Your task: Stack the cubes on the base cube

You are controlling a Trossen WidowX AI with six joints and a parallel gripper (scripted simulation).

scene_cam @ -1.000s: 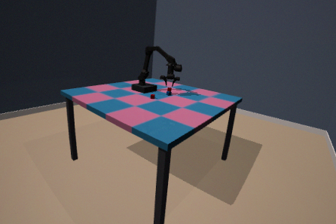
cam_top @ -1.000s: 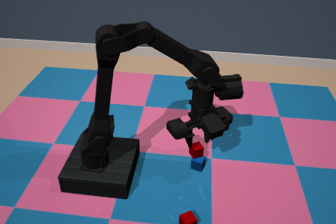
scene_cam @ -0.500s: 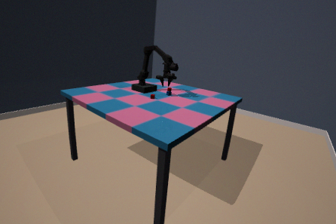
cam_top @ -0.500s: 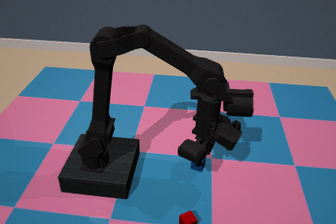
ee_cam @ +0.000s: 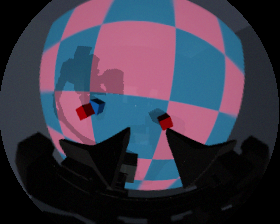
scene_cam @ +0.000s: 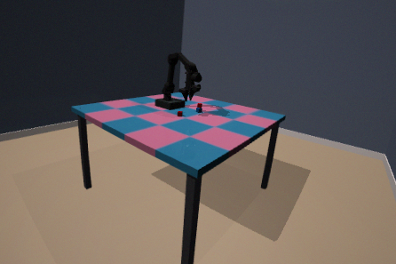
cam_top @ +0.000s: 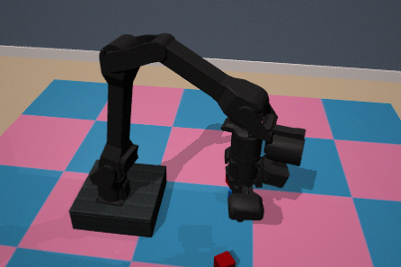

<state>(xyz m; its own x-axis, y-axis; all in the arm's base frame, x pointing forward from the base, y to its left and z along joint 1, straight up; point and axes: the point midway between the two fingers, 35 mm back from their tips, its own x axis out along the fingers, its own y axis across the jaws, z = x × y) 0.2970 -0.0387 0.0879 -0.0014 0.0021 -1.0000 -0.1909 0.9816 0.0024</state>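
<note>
Now: the blue cube 15 cm to the left of my gripper tip, 9 cm below it and 2 cm behind it.
</note>
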